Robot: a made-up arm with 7 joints. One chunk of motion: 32 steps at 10 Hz.
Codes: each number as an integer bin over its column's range. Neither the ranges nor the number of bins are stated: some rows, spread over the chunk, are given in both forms.
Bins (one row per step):
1: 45 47 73 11 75 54 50
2: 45 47 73 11 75 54 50
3: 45 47 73 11 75 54 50
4: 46 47 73 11 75 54 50
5: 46 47 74 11 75 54 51
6: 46 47 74 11 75 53 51
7: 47 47 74 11 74 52 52
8: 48 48 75 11 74 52 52
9: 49 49 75 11 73 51 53
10: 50 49 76 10 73 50 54
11: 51 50 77 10 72 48 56
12: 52 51 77 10 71 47 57
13: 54 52 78 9 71 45 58
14: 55 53 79 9 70 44 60
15: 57 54 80 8 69 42 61
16: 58 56 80 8 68 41 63
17: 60 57 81 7 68 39 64
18: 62 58 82 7 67 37 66
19: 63 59 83 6 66 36 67
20: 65 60 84 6 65 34 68
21: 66 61 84 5 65 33 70
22: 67 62 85 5 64 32 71
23: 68 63 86 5 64 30 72
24: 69 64 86 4 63 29 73
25: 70 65 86 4 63 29 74
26: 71 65 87 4 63 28 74
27: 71 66 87 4 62 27 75
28: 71 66 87 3 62 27 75
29: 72 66 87 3 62 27 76
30: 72 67 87 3 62 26 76
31: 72 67 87 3 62 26 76
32: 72 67 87 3 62 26 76
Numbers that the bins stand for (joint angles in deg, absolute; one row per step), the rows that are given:
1: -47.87 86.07 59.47 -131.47 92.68 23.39 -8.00
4: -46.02 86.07 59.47 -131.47 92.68 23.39 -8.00
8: -42.31 87.86 64.02 -131.47 89.05 20.38 -3.32
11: -36.76 91.42 68.57 -132.96 81.78 14.36 6.03
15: -25.64 98.55 75.39 -135.93 70.87 5.33 17.73
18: -16.38 105.68 79.94 -137.42 63.60 -2.19 29.42
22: -7.12 112.81 86.76 -140.39 52.70 -9.71 41.11
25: -1.57 118.16 89.04 -141.88 49.07 -14.23 48.12
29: 2.14 119.94 91.31 -143.37 45.43 -17.24 52.80
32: 2.14 121.73 91.31 -143.37 45.43 -18.74 52.80
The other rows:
2: -47.87 86.07 59.47 -131.47 92.68 23.39 -8.00
3: -47.87 86.07 59.47 -131.47 92.68 23.39 -8.00
5: -46.02 86.07 61.74 -131.47 92.68 23.39 -5.66
6: -46.02 86.07 61.74 -131.47 92.68 21.89 -5.66
7: -44.17 86.07 61.74 -131.47 89.05 20.38 -3.32
9: -40.46 89.64 64.02 -131.47 85.41 18.88 -0.98
10: -38.61 89.64 66.29 -132.96 85.41 17.37 1.36
12: -34.90 93.20 68.57 -132.96 78.14 12.86 8.37
13: -31.20 94.99 70.84 -134.44 78.14 9.85 10.71
14: -29.35 96.77 73.12 -134.44 74.51 8.34 15.39
16: -23.79 102.12 75.39 -135.93 67.24 3.83 22.40
17: -20.09 103.90 77.67 -137.42 67.24 0.82 24.74
19: -14.53 107.46 82.22 -138.91 59.97 -3.70 31.75
20: -10.83 109.25 84.49 -138.91 56.34 -6.71 34.09
21: -8.98 111.03 84.49 -140.39 56.34 -8.21 38.77
23: -5.27 114.60 89.04 -140.39 52.70 -12.72 43.45
24: -3.42 116.38 89.04 -141.88 49.07 -14.23 45.78
26: 0.28 118.16 91.31 -141.88 49.07 -15.73 48.12
27: 0.28 119.94 91.31 -141.88 45.43 -17.24 50.46
28: 0.28 119.94 91.31 -143.37 45.43 -17.24 50.46
30: 2.14 121.73 91.31 -143.37 45.43 -18.74 52.80
31: 2.14 121.73 91.31 -143.37 45.43 -18.74 52.80

